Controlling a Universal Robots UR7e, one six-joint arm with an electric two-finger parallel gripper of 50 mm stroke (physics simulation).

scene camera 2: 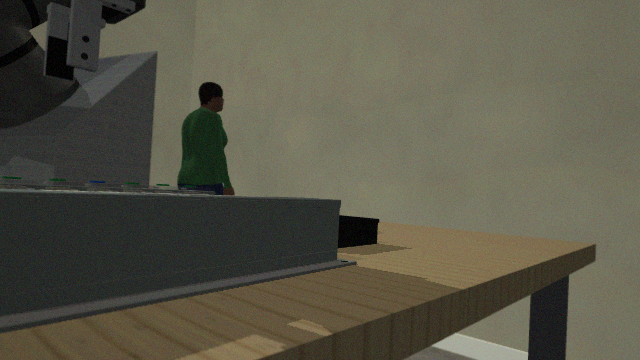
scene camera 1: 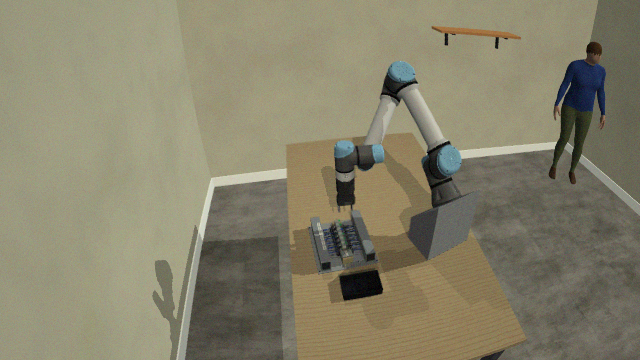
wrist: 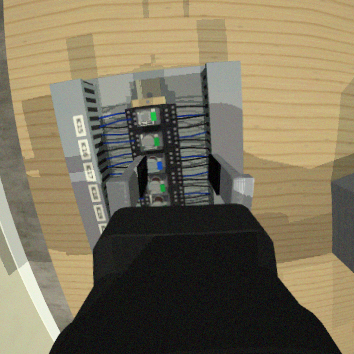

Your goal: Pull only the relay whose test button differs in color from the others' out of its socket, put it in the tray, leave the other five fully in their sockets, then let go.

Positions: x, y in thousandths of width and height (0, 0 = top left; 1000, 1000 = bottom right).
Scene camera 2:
my gripper: 109, 204
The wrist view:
my gripper: 501, 473
grey panel: 513, 242
